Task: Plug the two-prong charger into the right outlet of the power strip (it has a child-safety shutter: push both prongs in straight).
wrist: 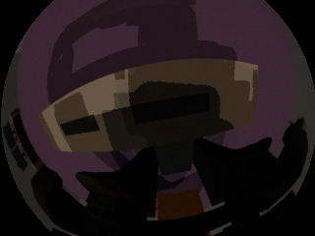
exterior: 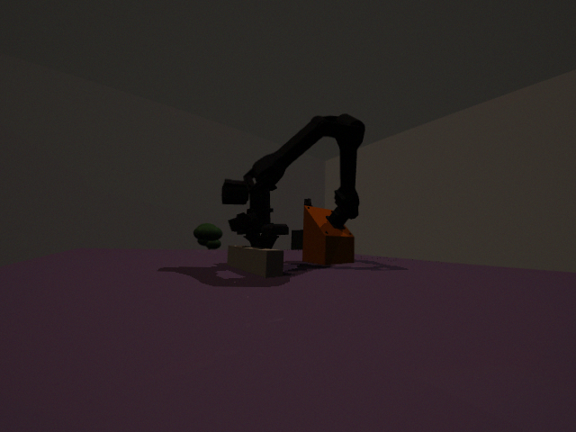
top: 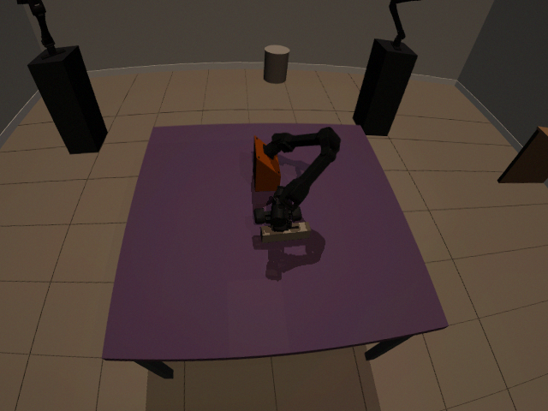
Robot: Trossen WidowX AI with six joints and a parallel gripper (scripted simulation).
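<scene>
My gripper tip is now 20 mm short of the dark two-prong charger and 10 mm below it.
</scene>
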